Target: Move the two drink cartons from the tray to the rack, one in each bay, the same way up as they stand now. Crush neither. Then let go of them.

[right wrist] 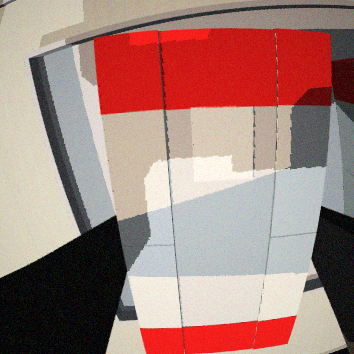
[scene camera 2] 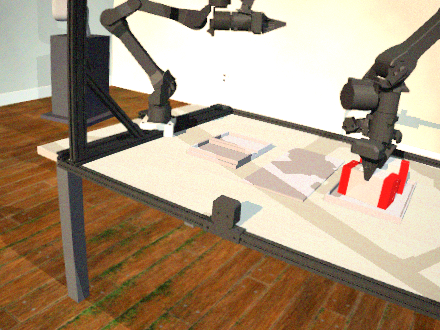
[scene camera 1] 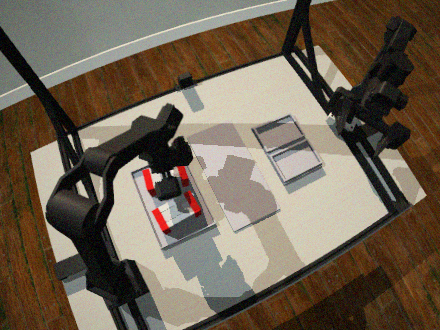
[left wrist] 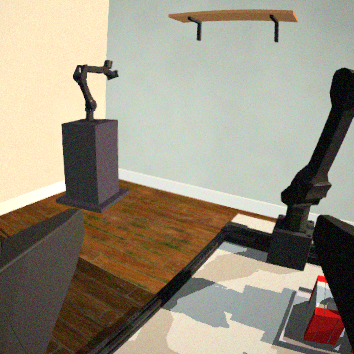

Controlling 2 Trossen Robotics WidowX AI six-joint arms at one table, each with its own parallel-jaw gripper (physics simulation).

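Where they show: left gripper, fingertip midpoint: [scene camera 2: 284,23] [scene camera 1: 357,145] [left wrist: 203,225]; right gripper, fingertip midpoint: [right wrist: 218,222] [scene camera 2: 371,176] [scene camera 1: 164,176]; left arm's base at its link origin: [scene camera 2: 158,120]; right arm's base at its link origin: [scene camera 1: 117,284] [left wrist: 294,225].
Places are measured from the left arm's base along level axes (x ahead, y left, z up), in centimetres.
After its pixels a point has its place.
Note:
The farther carton [scene camera 1: 183,176] {x 52.1, y -32.8, z 3.8 cm} [scene camera 2: 346,179] {x 49.0, y -37.2, z 0.9 cm} [right wrist: 225,225] {x 54.1, y -37.2, z 3.8 cm}, white with red ends, stands on the tray [scene camera 1: 189,236] {x 64.6, y -22.5, z -2.2 cm} [scene camera 2: 364,209] {x 51.8, y -44.9, z -2.6 cm}. My right gripper [scene camera 1: 167,190] [scene camera 2: 368,177] {x 54.6, y -37.7, z 2.4 cm} [right wrist: 218,222] {x 54.6, y -37.7, z 2.4 cm} straddles its upper part. In the right wrist view both fingers lie against its sides, partly hidden, and I see no gap; it looks shut on it. Any lift is too small to tell. The other carton [scene camera 1: 192,204] {x 57.3, y -26.1, z 3.8 cm} [scene camera 2: 405,175] {x 64.9, y -34.2, z 2.1 cm} [left wrist: 324,327] {x 55.9, y -25.9, z 1.1 cm} stands beside it on the tray. The two-bay rack [scene camera 1: 305,176] {x 28.4, y -2.7, z -2.7 cm} [scene camera 2: 212,156] {x 17.7, y -21.4, z -2.4 cm} is empty. My left gripper [scene camera 2: 285,23] {x 35.0, y -0.3, z 32.7 cm} [left wrist: 203,225] {x 35.0, y -0.3, z 32.7 cm} is open, high and away from the cartons.
A thin flat board [scene camera 1: 257,212] {x 47.5, y -9.8, z -3.2 cm} [scene camera 2: 300,190] {x 38.9, y -36.4, z -3.2 cm} lies between the tray and the rack. A small black block [scene camera 1: 185,80] {x 22.3, y -53.9, z 0.9 cm} [scene camera 2: 226,211] {x 21.3, y -56.2, z 0.2 cm} stands at the table's edge. Dark frame posts rise at the table's ends. Patchy shadows cross the table and the board.

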